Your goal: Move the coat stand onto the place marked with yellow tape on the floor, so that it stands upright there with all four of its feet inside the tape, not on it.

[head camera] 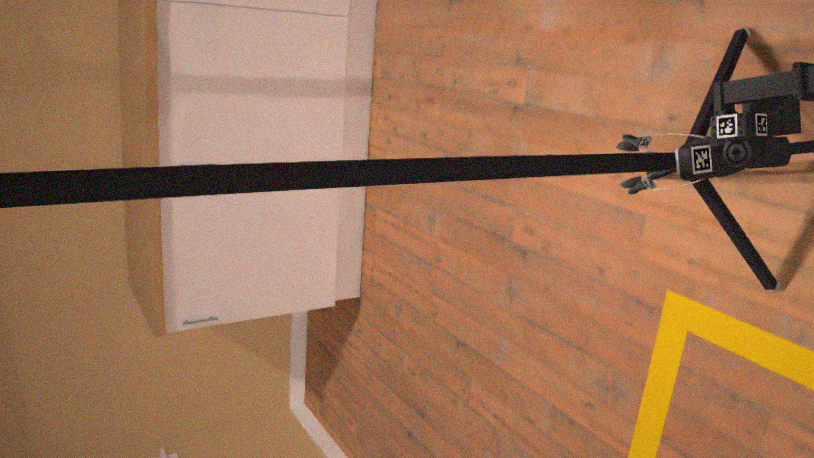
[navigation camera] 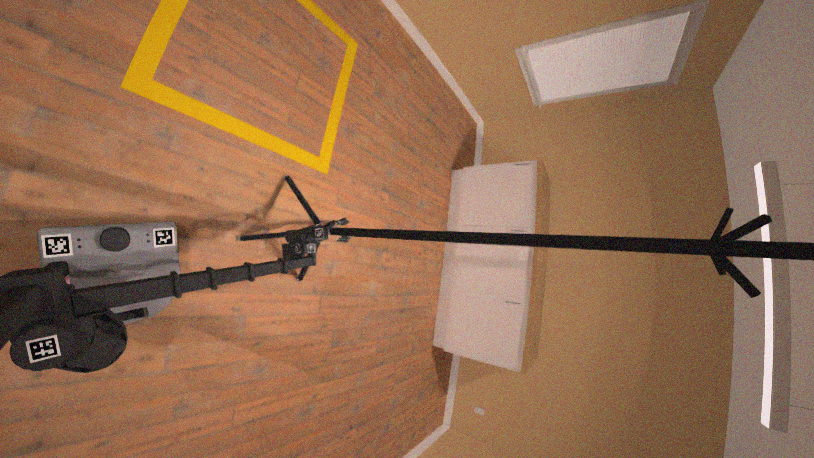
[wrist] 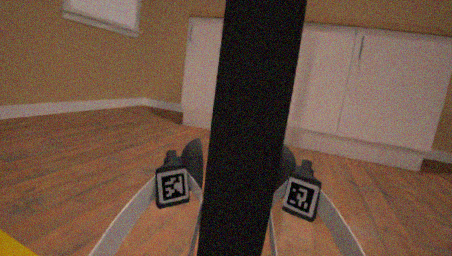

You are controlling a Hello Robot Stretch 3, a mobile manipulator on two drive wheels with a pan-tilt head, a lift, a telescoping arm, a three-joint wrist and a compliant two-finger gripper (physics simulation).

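Where they show: robot's base, link origin: [navigation camera: 115, 237].
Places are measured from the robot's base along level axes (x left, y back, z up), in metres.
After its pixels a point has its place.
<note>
The black coat stand [head camera: 256, 179] @(x -0.688, y 0.016, z 1.072 m) [navigation camera: 512, 240] @(x -0.688, y 0.019, z 1.076 m) [wrist: 260, 75] stands upright on the wooden floor, with its splayed feet outside the yellow tape [head camera: 663, 370] @(x -0.955, y -0.481, z 0.001 m) [navigation camera: 227, 120] @(x -0.397, y -0.477, z 0.001 m) [wrist: 12, 247]. One foot points towards the near corner of the tape. My gripper [head camera: 635, 163] @(x -0.783, y 0.017, z 0.358 m) [navigation camera: 342, 230] @(x -0.783, y 0.017, z 0.358 m) [wrist: 238, 160] @(x -0.783, y 0.017, z 0.358 m) is shut on the stand's pole, low down above the feet, with a fingertip at each side. In the wrist view the pole hides part of the right fingertip. My wrist and gripper body hide the middle of the foot cross in the head view.
A long white cabinet [head camera: 256, 244] @(x -2.395, y -0.184, z 0.508 m) [navigation camera: 489, 216] @(x -2.349, y 0.004, z 0.459 m) [wrist: 395, 85] stands against the wall beyond the stand. A window [navigation camera: 609, 56] @(x -2.650, y -1.375, z 1.504 m) [wrist: 105, 10] is in the wall. My base [navigation camera: 125, 267] @(x -0.018, y 0.085, z 0.160 m) and extended arm [navigation camera: 230, 276] @(x -0.244, y 0.105, z 0.466 m) are on the near side of the stand.
</note>
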